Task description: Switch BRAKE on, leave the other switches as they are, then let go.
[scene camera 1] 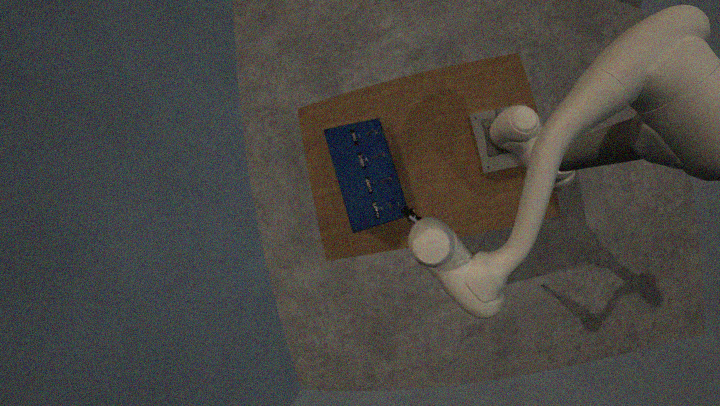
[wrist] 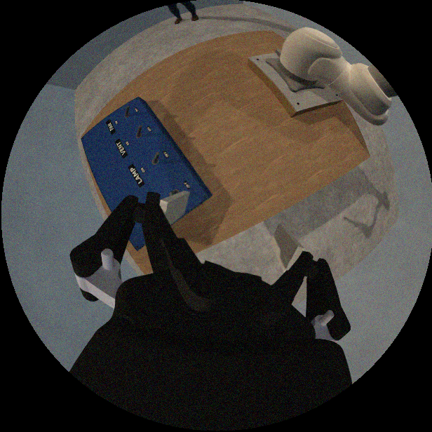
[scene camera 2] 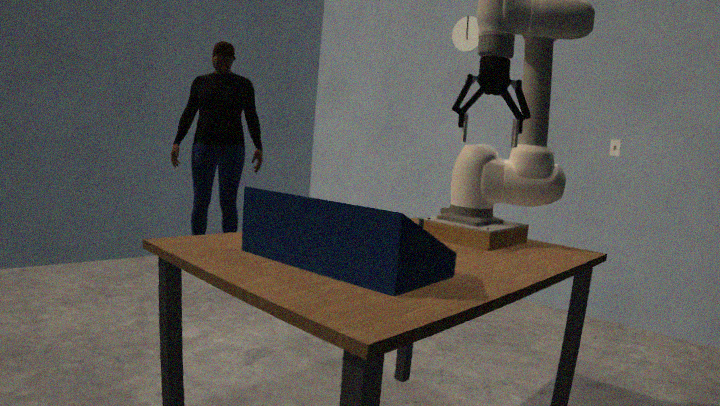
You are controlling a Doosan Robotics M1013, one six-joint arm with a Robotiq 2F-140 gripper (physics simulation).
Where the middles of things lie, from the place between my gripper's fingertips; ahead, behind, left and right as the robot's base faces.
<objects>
Right now the blue switch panel (scene camera 2: 385,251) is 240 mm ahead of my hand, 250 mm to the right of it and 250 mm below it.
</objects>
